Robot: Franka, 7 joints.
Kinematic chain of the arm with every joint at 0, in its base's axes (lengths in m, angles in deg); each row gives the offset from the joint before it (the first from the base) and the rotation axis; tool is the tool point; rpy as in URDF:
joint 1: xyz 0 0 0.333 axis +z
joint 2: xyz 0 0 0 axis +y
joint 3: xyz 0 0 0.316 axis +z
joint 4: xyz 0.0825 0 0 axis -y
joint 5: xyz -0.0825 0 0.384 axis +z
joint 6: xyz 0 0 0 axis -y
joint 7: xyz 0.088 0 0 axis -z
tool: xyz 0 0 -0.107 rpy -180 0 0
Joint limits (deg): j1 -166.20..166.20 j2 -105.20..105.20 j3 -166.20..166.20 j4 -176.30..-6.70 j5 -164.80..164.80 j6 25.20..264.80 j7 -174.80..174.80
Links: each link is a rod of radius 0.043 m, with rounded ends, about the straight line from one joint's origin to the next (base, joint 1, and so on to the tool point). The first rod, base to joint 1, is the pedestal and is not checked.
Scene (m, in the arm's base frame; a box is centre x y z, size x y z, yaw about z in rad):
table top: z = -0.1
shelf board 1: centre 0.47 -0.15 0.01 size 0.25 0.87 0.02 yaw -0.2
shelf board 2: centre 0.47 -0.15 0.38 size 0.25 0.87 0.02 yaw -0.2
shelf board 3: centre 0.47 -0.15 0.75 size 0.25 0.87 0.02 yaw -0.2
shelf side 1: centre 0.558 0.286 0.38 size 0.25 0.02 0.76 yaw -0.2
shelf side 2: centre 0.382 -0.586 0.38 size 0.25 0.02 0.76 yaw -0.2
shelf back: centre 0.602 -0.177 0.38 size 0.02 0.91 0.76 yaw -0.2
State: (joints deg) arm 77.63 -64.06 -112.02 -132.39 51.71 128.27 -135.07
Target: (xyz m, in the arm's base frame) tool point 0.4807 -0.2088 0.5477
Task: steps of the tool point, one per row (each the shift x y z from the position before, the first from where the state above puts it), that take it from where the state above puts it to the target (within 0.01 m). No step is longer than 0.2 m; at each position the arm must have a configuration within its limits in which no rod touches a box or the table.
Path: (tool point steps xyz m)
1: -0.0638 -0.0940 -0.0080
2: -0.0833 -0.0818 -0.0047
3: -0.1041 -0.0641 -0.0059
4: -0.1221 -0.0378 -0.0107
5: -0.1315 -0.0025 -0.0184
6: -0.1261 0.0375 -0.0273
7: 0.1155 -0.0367 0.1245
8: 0.1138 0.0247 0.1132
9: 0.0914 0.0732 0.0922
10: 0.0572 0.1021 0.0664
11: 0.0209 0.1107 0.0400
12: 0.0912 -0.0326 -0.0016
13: 0.0891 -0.0175 -0.0035
14: 0.0812 -0.0029 0.0051

